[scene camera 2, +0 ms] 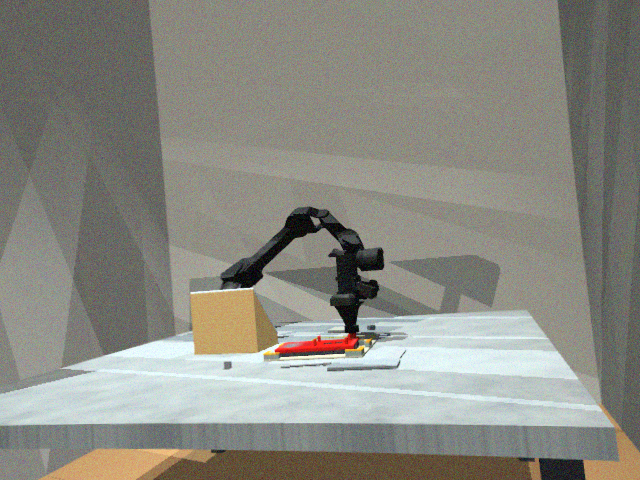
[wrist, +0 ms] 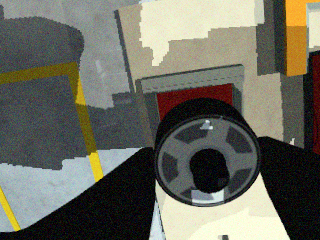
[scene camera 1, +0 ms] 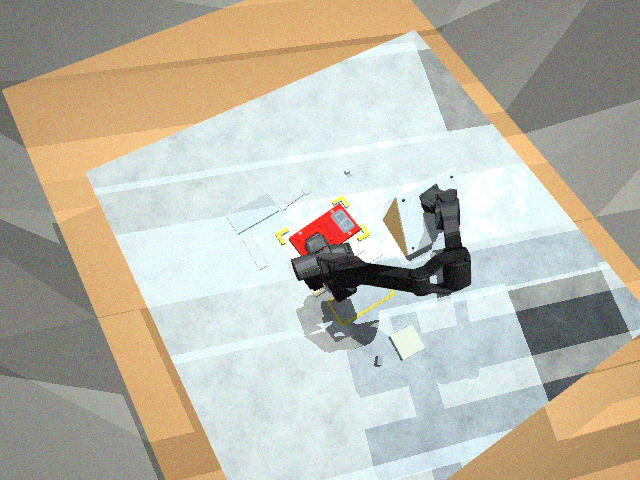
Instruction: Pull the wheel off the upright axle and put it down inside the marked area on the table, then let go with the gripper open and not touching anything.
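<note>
You'd see the gripper (scene camera 2: 351, 328) (wrist: 204, 152) in both of those views. There's a red board (scene camera 1: 337, 226) (scene camera 2: 321, 347) as well. And there's a cream square tile (scene camera 1: 407, 342), but in the wrist view the tile is out of frame.
</note>
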